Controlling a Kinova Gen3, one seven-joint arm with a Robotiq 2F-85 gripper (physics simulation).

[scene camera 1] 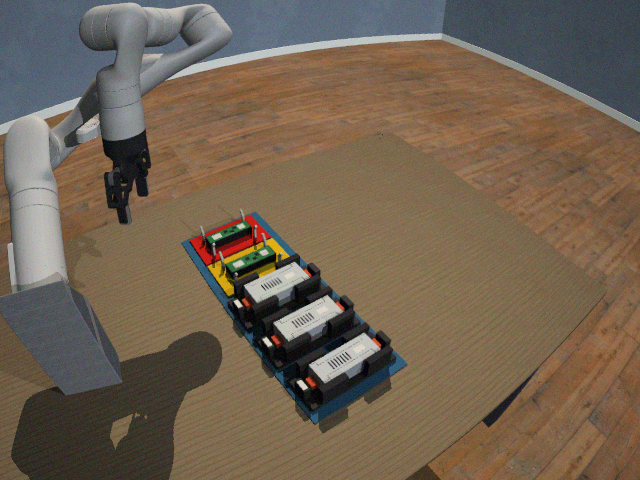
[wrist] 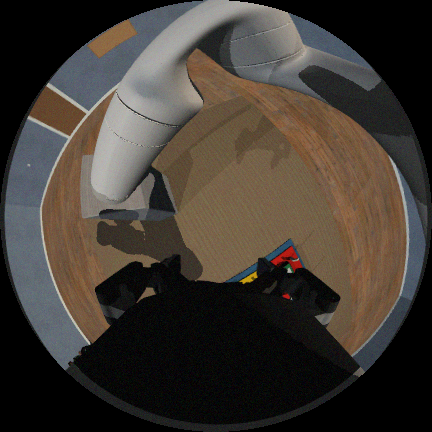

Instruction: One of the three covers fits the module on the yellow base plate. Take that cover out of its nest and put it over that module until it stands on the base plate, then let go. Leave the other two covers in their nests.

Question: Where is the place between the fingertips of my gripper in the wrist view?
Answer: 218,265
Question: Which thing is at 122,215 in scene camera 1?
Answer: My gripper.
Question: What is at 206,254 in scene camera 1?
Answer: A red base plate.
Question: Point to a yellow base plate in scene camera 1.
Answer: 220,274
